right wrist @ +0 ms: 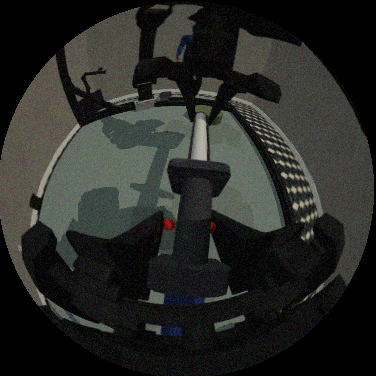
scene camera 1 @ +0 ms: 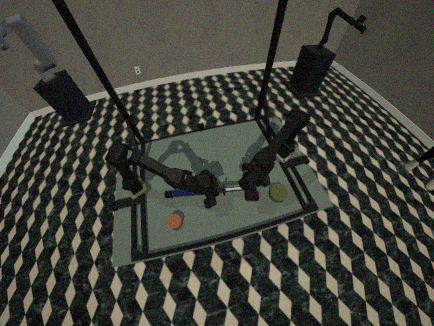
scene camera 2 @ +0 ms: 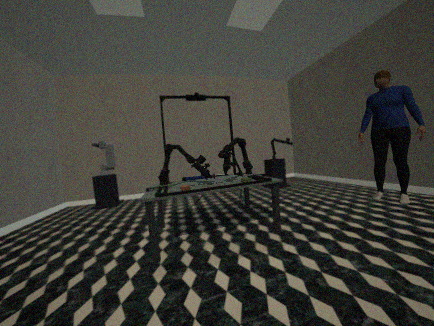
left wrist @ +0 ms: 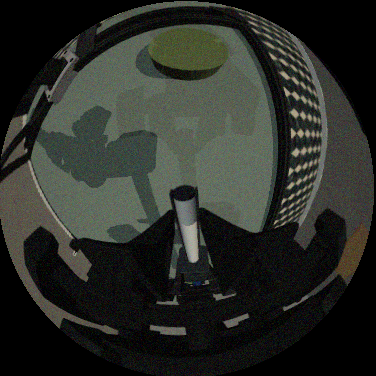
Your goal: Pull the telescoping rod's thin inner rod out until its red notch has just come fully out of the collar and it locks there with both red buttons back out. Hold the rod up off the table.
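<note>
The rod is held above the table by both grippers. Its blue handle [scene camera 1: 186,193] [scene camera 2: 192,178] points to the picture's left in scene camera 1. My right gripper [right wrist: 185,214] is shut on the dark collar [right wrist: 194,205], across the two red buttons [right wrist: 169,224] [right wrist: 212,227], which show on either side of it beside the fingertips. The pale inner rod [scene camera 1: 233,189] [right wrist: 199,142] [left wrist: 190,242] sticks out beyond the collar's square flange [right wrist: 199,172]. My left gripper [left wrist: 186,212] is shut on the inner rod near its dark-tipped end. No red notch shows on the visible stretch of inner rod.
A green disc [scene camera 1: 278,192] [left wrist: 188,50] lies on the table [scene camera 1: 210,227] beyond the left gripper. An orange disc [scene camera 1: 175,221] [scene camera 2: 185,188] lies near the table's front left in scene camera 1. Dark frame posts [scene camera 1: 271,60] rise at the back of the table.
</note>
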